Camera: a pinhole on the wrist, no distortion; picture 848 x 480 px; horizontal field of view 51.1 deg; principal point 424.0 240.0 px. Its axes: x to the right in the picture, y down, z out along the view. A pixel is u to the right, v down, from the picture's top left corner.
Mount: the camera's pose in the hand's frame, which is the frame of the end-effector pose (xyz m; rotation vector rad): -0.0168 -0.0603 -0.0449 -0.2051 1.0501 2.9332
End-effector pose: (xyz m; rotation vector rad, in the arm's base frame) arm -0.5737 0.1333 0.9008 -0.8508 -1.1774 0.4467
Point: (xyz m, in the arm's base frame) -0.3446 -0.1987 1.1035
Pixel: behind the camera
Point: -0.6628 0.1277 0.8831
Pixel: 497.5 457.0
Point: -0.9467 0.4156 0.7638
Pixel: 310.5 347.2
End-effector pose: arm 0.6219 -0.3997 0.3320 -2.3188 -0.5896 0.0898
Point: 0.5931 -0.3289 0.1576
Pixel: 294.6 406.8
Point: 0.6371 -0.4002 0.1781
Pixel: 272.0 98.2
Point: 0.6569 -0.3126 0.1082
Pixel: 124.6 318.4
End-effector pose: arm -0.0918 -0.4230 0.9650 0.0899 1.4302 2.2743
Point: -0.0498 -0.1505 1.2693
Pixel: 238.7 438.8
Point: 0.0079 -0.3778 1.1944
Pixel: 598.4 184.3
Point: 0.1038 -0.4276 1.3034
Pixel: 817.4 127.2
